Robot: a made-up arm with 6 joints. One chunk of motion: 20 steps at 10 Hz.
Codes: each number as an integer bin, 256 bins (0 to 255) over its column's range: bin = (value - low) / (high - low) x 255, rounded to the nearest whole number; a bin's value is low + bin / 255 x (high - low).
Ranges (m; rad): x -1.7..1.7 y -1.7..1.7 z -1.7..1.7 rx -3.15..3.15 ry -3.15..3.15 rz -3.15..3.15
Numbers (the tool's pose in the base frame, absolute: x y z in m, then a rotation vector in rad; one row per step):
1: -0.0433 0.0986 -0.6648 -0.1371 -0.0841 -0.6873
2: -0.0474 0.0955 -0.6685 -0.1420 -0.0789 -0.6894
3: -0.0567 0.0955 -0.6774 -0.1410 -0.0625 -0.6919
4: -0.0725 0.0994 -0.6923 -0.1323 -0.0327 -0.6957
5: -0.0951 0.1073 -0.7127 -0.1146 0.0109 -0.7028
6: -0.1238 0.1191 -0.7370 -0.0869 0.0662 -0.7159
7: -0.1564 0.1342 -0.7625 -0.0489 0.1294 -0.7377
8: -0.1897 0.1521 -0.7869 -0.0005 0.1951 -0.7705
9: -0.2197 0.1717 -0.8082 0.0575 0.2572 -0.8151
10: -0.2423 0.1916 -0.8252 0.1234 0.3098 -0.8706
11: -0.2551 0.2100 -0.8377 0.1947 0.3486 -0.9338
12: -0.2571 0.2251 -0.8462 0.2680 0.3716 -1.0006
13: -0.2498 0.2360 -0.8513 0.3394 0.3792 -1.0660
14: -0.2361 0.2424 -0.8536 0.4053 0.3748 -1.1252
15: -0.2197 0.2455 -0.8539 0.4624 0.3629 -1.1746
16: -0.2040 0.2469 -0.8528 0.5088 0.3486 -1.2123
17: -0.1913 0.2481 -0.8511 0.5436 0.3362 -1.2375
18: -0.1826 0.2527 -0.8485 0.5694 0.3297 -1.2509
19: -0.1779 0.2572 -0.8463 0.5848 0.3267 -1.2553
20: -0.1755 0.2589 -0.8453 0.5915 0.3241 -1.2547
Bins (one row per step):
1: 124 135 78 122 124 100
2: 124 135 77 122 124 100
3: 123 135 77 122 125 99
4: 122 135 76 122 126 99
5: 120 136 74 123 128 99
6: 118 136 72 124 130 99
7: 116 138 70 126 133 98
8: 113 139 68 127 135 96
9: 111 140 67 130 138 95
10: 109 142 66 132 140 92
11: 108 143 65 135 142 90
12: 108 144 64 138 143 87
13: 109 145 64 141 143 84
14: 110 146 63 144 143 82
15: 111 146 63 146 142 80
16: 112 146 64 148 142 78
17: 113 146 64 150 141 77
18: 114 146 64 151 141 77
19: 114 147 64 151 141 77
20: 114 147 64 151 141 77

